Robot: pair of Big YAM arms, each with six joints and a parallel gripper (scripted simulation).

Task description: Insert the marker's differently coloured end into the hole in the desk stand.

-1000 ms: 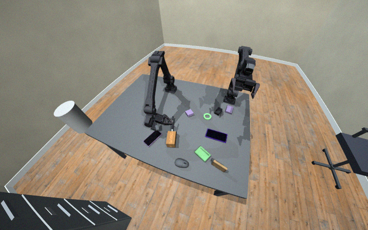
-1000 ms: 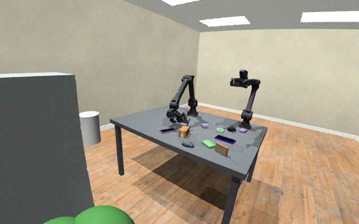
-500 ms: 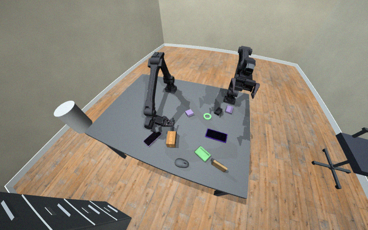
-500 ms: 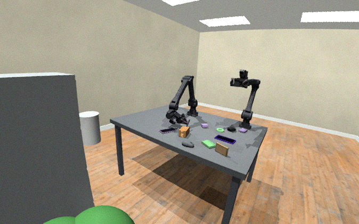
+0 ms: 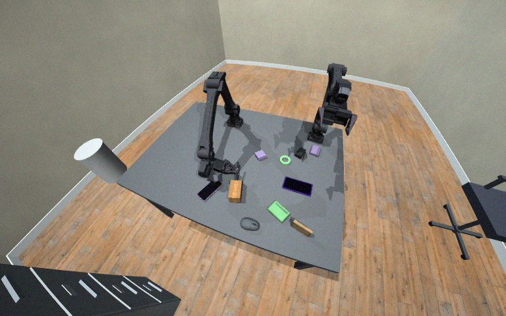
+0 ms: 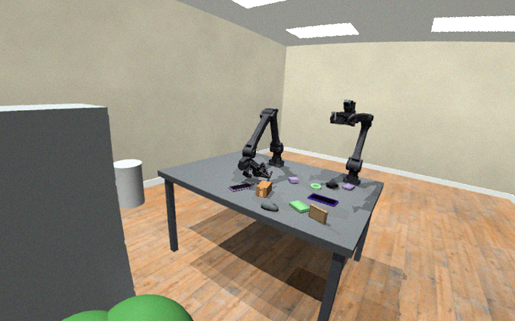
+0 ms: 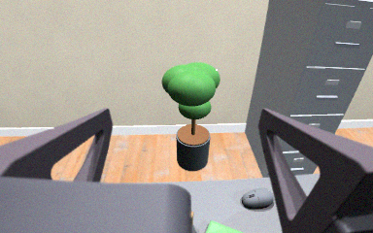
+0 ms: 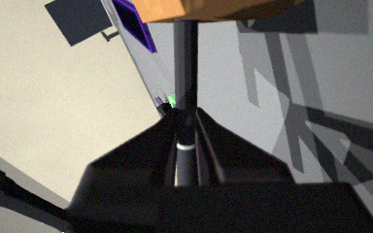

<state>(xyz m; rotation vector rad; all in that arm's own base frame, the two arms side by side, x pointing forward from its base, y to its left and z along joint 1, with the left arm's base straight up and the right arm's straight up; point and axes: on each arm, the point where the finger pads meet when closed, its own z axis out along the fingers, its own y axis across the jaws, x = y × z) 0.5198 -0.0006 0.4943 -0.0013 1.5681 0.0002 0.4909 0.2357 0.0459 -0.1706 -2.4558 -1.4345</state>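
My right gripper is now 10 mm to the right of the dark marker, 10 mm short of it and 10 mm above it. The rest, counted from my right hand: orange-brown desk stand 90 mm ahead, 40 mm below, 30 mm to the left; then mouse 260 mm ahead, 170 mm to the left, 60 mm below.
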